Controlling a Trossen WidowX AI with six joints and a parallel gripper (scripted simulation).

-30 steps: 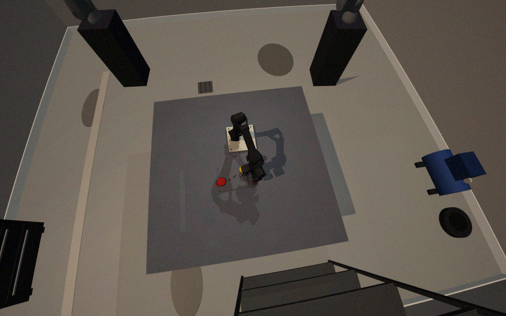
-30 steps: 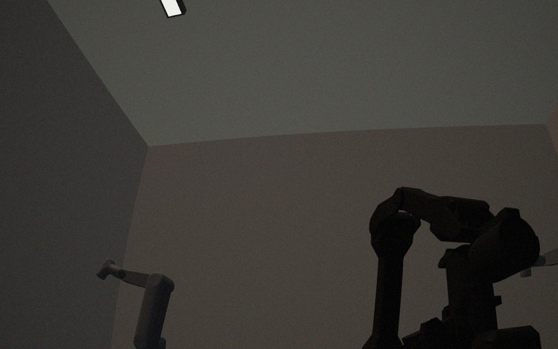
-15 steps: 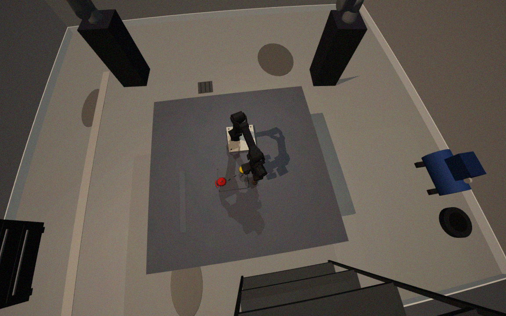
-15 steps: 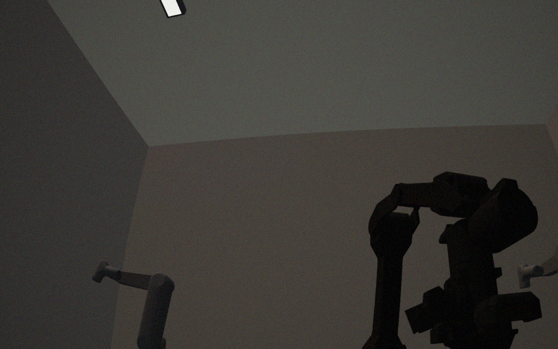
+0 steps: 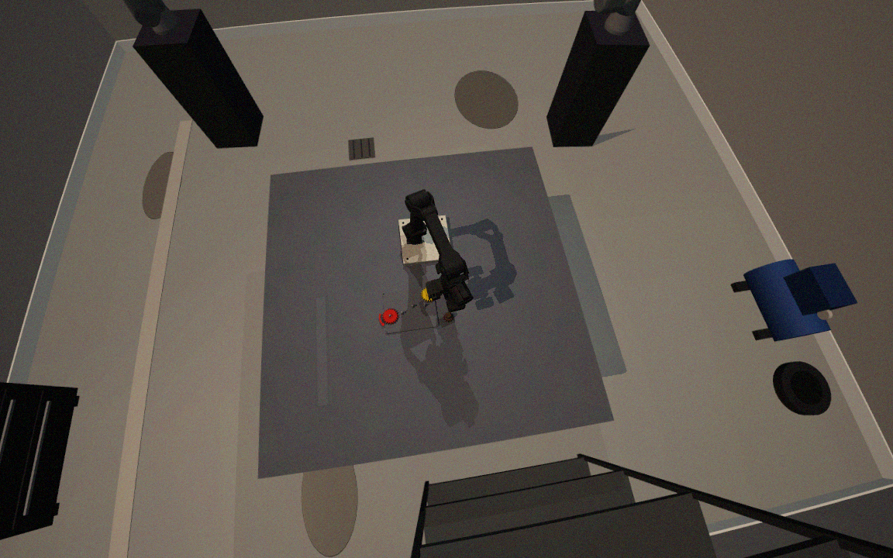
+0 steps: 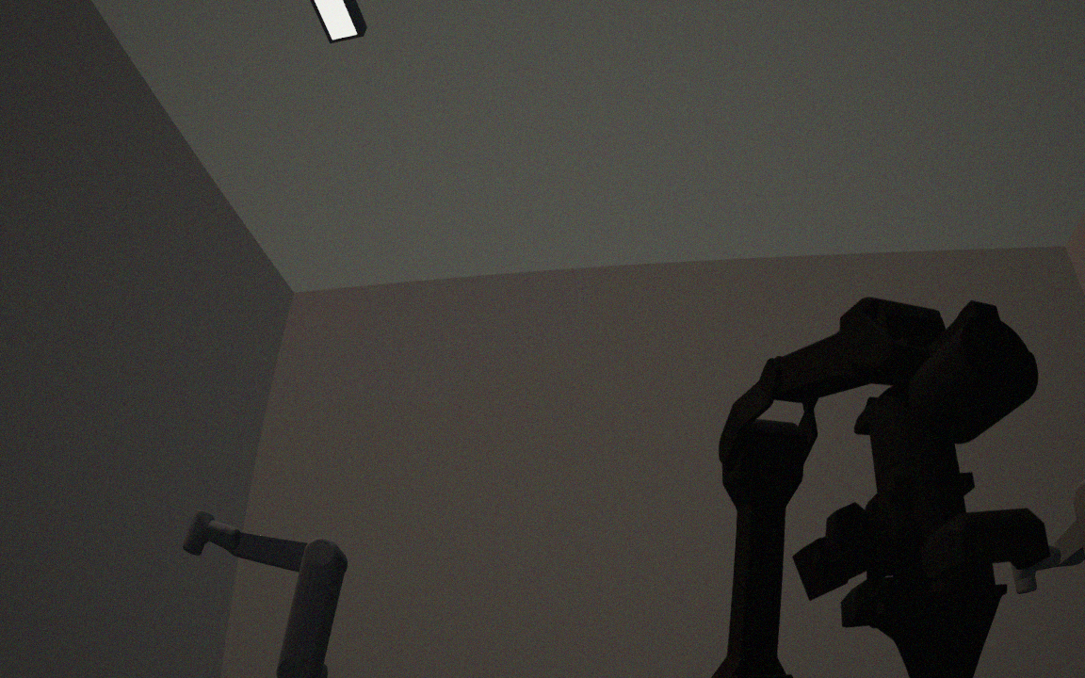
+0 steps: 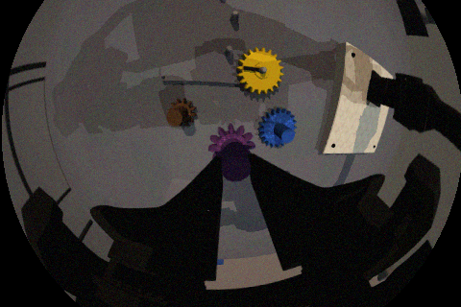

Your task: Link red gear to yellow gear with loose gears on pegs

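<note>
Now: gripper tip 240 mm to the left of the red gear, 90 mm above it and 50 mm short of it. Also, from my gripper tip: brown gear (90 mm below, 70 mm ahead, 10 mm to the right); blue gear (90 mm below, 80 mm behind); purple gear (10 mm below).
</note>
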